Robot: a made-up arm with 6 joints.
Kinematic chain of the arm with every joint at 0, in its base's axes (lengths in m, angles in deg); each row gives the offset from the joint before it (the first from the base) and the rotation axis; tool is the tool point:
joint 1: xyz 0 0 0.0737 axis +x
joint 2: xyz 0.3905 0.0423 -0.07 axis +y
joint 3: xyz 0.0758 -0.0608 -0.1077 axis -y
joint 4: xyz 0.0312 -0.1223 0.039 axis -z
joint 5: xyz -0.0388 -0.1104 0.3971 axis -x
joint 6: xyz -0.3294 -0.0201 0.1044 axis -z
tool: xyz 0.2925 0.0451 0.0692
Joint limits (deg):
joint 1: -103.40..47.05
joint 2: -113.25..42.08
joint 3: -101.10..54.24
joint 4: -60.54..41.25
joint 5: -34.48..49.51
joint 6: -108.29..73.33
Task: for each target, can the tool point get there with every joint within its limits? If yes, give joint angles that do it. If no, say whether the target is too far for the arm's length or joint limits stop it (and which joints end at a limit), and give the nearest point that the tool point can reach.
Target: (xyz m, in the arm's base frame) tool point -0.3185 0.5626 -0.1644
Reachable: no: joint limits stop it (at a limit: joint 1, joint 2, joint 5, joint 6) | nearest point -0.2167 0.4982 -0.1185 | short by 0.129 m
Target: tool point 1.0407 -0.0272 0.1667
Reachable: yes | joints -49.76 -12.90 -87.54 27.42 13.80 -11.64
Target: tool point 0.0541 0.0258 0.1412
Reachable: yes | joints -89.30 -51.64 -4.11 -24.63 40.75 -50.09
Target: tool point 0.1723 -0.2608 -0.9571
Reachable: no: joint limits stop it (at a limit: joint 3, joint 4, joint 5, joint 6) | nearest point 0.2087 -0.2211 -0.8001 | short by 0.166 m
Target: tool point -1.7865 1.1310 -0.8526
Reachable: no: too far | nearest point -0.2686 0.3104 -0.3127 | short by 1.808 m
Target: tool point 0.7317 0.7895 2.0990
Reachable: no: too far | nearest point 0.5455 0.3409 0.9482 | short by 1.249 m
